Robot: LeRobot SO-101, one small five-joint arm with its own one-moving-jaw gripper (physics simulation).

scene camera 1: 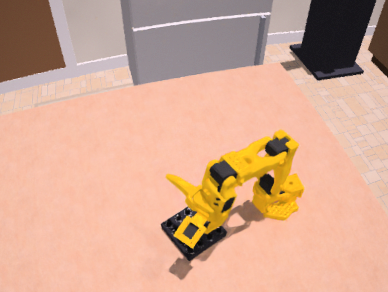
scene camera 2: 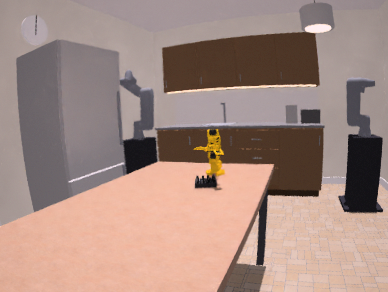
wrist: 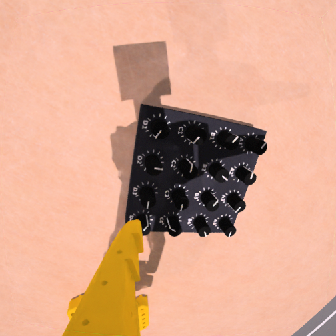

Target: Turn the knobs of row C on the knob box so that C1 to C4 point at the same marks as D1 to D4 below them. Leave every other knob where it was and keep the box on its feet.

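Seen in the pictures: hand, its tool point: [scene camera 1: 205, 230] [scene camera 2: 215, 164]; arm's base, origin of its link: [scene camera 1: 268, 203] [scene camera 2: 214, 174].
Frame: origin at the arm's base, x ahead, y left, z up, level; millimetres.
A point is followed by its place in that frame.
The black knob box [scene camera 1: 212, 240] {y 63, x 168, z 22 mm} [scene camera 2: 205, 184] {y 37, x 249, z 18 mm} [wrist: 170, 150] lies flat on its feet on the table. In the wrist view, C1 [wrist: 194, 133] and D1 [wrist: 159, 128] have lines towards the lower left. C2 [wrist: 188, 168] has a slanting line, while the line of D2 [wrist: 152, 165] points right. C3 [wrist: 180, 199] and D3 [wrist: 147, 197] point about down. C4 [wrist: 173, 227] has a slanted line; D4 [wrist: 145, 226] is partly hidden by the fixed jaw. My gripper [wrist: 136, 226] is fully open and empty above the box's D4 corner; its moving jaw is out of the wrist view.
Knobs of row B [wrist: 210, 198] and row A [wrist: 236, 202] stand close beside row C. The arm's base [scene camera 1: 280, 200] {y 11, x -23, z 21 mm} stands on the table [scene camera 1: 100, 175] {y -201, x 390, z 0 mm} to the right of the box in scene camera 1. The arm hides part of the box there.
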